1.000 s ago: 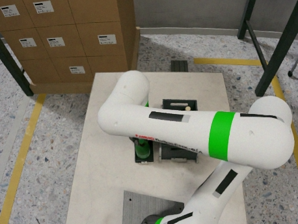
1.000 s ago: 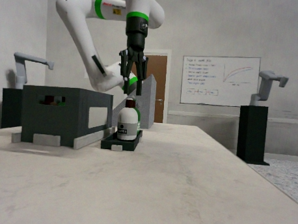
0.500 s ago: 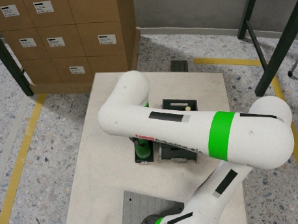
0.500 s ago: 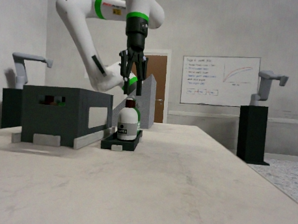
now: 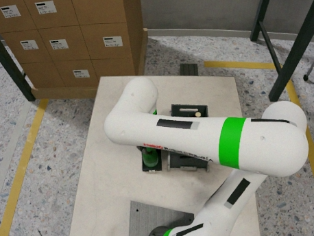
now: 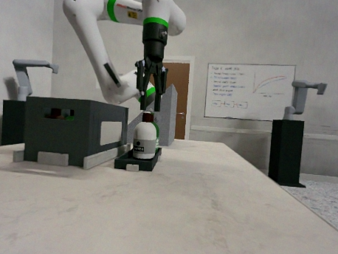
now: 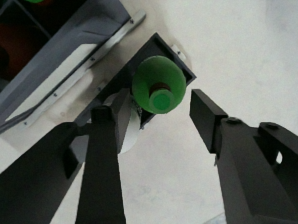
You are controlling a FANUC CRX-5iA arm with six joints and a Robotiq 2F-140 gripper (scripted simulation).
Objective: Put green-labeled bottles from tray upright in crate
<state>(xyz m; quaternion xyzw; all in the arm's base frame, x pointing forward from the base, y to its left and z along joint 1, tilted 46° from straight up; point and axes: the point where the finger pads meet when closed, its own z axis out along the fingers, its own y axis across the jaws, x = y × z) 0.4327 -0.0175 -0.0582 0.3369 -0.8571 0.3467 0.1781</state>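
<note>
My hand is 11 cm above the white-labeled bottle and 9 cm short of it. From my hand the other things lie so: dark crate: 20 cm to the right, 11 cm below, 9 cm ahead; dark tray: 18 cm below, 9 cm ahead.
</note>
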